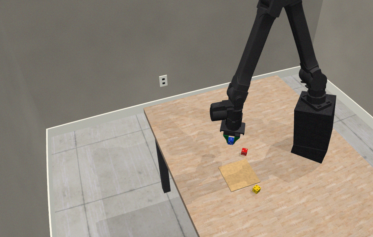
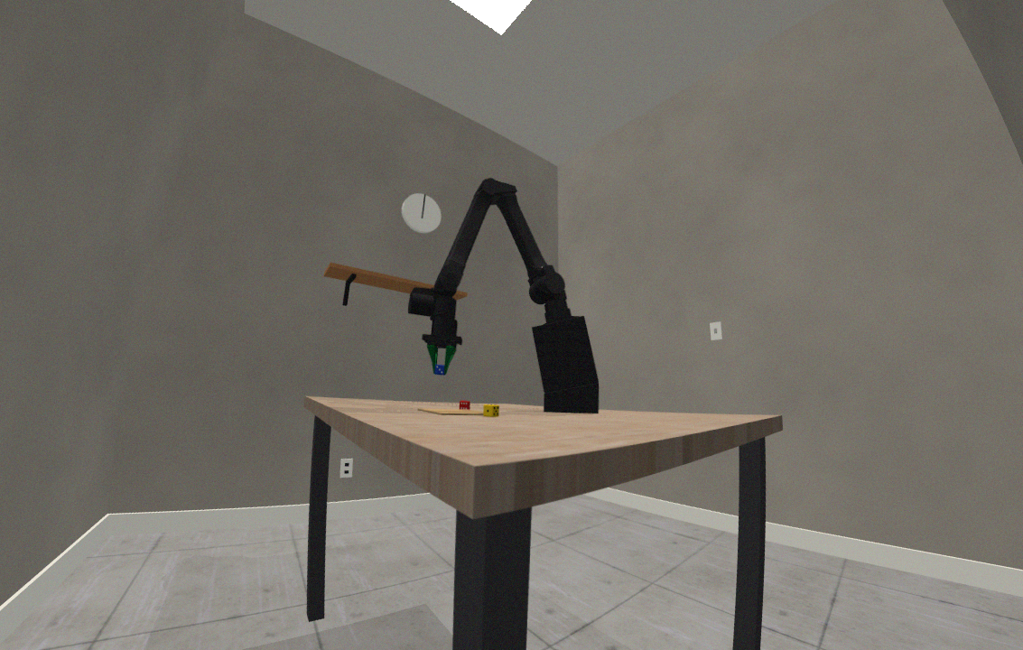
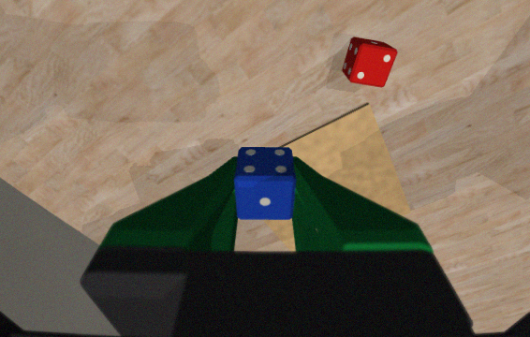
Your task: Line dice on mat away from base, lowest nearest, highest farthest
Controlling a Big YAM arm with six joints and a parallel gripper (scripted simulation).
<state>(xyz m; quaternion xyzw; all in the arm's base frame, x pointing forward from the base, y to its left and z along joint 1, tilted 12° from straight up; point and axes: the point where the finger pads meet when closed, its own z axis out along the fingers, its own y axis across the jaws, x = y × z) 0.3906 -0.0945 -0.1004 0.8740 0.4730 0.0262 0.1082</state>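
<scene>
Right now my hand is 110 mm to the right of the tan mat, 100 mm above it and 10 mm short of it. The rest, counted from my hand: blue die right at my hand; then red die 90 mm below, 70 mm behind, 10 mm to the left; then yellow die 220 mm to the left, 90 mm below, 20 mm behind.
</scene>
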